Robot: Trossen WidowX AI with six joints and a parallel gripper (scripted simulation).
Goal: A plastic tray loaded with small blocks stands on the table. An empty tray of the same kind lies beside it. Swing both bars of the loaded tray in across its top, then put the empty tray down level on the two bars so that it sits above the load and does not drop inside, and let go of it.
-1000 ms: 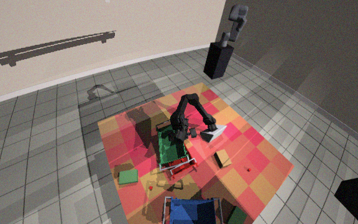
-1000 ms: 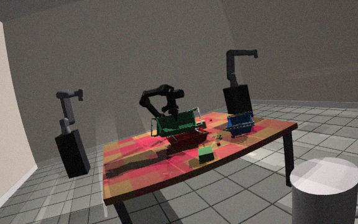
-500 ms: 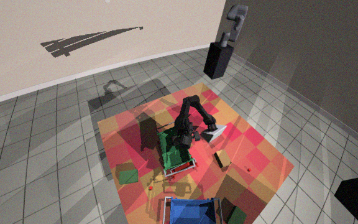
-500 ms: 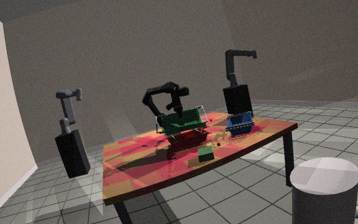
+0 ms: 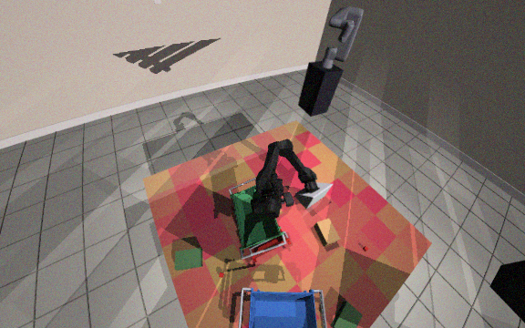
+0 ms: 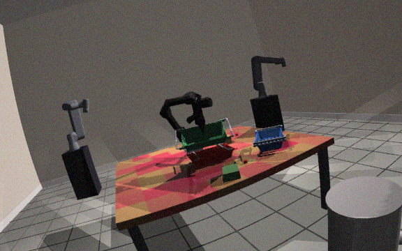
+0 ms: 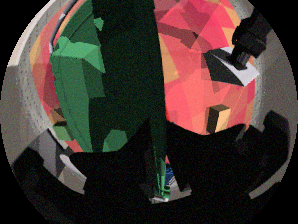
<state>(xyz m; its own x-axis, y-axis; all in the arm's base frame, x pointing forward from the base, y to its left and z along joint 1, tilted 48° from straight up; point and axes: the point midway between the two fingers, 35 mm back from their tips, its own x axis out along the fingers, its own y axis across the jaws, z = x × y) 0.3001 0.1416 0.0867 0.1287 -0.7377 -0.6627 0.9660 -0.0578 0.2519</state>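
My gripper tip is now 80 mm short of the green tray and 20 mm to the left of it. Also, from my gripper tip: tan block 260 mm behind, 200 mm to the left, 150 mm below.
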